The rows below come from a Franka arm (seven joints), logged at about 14 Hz.
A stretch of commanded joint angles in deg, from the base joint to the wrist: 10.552 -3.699 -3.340 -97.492 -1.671 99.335 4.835; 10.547 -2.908 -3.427 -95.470 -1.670 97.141 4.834; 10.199 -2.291 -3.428 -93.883 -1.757 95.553 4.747; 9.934 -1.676 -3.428 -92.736 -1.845 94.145 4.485; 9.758 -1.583 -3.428 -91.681 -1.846 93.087 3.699; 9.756 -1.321 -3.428 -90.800 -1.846 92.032 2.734; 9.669 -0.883 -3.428 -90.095 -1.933 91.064 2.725; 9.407 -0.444 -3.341 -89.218 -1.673 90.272 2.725; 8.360 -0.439 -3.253 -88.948 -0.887 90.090 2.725; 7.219 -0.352 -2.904 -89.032 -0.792 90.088 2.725; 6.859 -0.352 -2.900 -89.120 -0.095 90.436 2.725; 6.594 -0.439 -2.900 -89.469 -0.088 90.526 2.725
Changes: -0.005 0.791 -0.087 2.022 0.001 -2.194 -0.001; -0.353 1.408 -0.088 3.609 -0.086 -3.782 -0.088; -0.618 2.023 -0.088 4.756 -0.174 -5.190 -0.350; -0.794 2.116 -0.088 5.811 -0.175 -6.248 -1.136; -0.796 2.378 -0.088 6.692 -0.175 -7.303 -2.101; -0.883 2.816 -0.088 7.397 -0.262 -8.271 -2.110; -1.145 3.255 -0.001 8.274 -0.002 -9.063 -2.110; -2.192 3.260 0.087 8.544 0.784 -9.245 -2.110; -3.333 3.347 0.436 8.460 0.879 -9.247 -2.110; -3.693 3.347 0.440 8.372 1.576 -8.899 -2.110; -3.958 3.260 0.440 8.023 1.583 -8.809 -2.110
